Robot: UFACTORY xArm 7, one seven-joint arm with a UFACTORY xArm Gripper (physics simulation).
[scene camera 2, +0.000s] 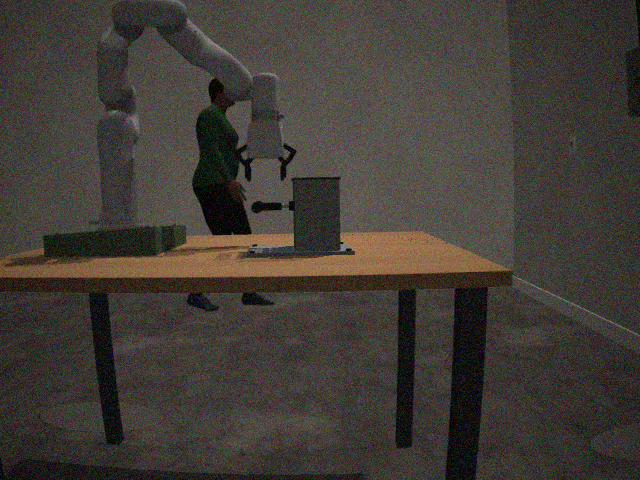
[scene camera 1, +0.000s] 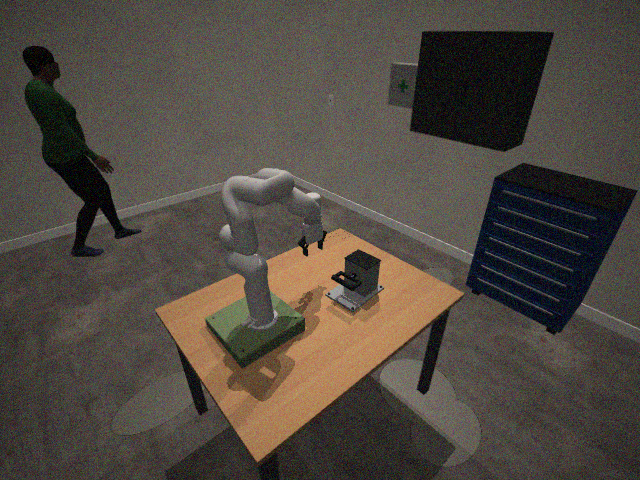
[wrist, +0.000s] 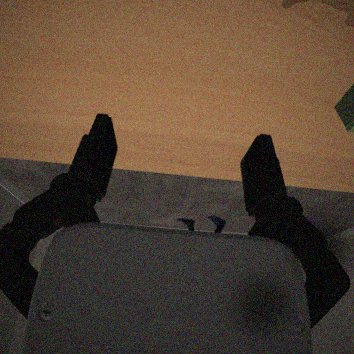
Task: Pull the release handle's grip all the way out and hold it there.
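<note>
The release handle's black loop-shaped grip (scene camera 1: 343, 282) (scene camera 2: 268, 206) sticks out sideways from a dark grey box housing (scene camera 1: 368, 277) (scene camera 2: 316, 214), on the side facing the arm's base. In scene camera 2 a short thin stretch of rod shows between grip and housing. The housing stands on a light metal plate (scene camera 1: 336, 295) (scene camera 2: 271, 250) on the table. My gripper (scene camera 1: 313, 250) (scene camera 2: 265, 178) (wrist: 182, 138) is open and empty, pointing down. In scene camera 2 it is higher than the grip; in scene camera 1 it hangs beyond the grip, apart from it. The handle does not show in the wrist view.
The wooden table (scene camera 1: 310, 372) (scene camera 2: 206, 283) (wrist: 175, 65) carries the arm's green base block (scene camera 1: 227, 322) (scene camera 2: 108, 242) (wrist: 347, 110). A person in green (scene camera 1: 56, 124) (scene camera 2: 214, 144) stands beyond the table. A blue drawer cabinet (scene camera 1: 537, 248) stands on the floor at right.
</note>
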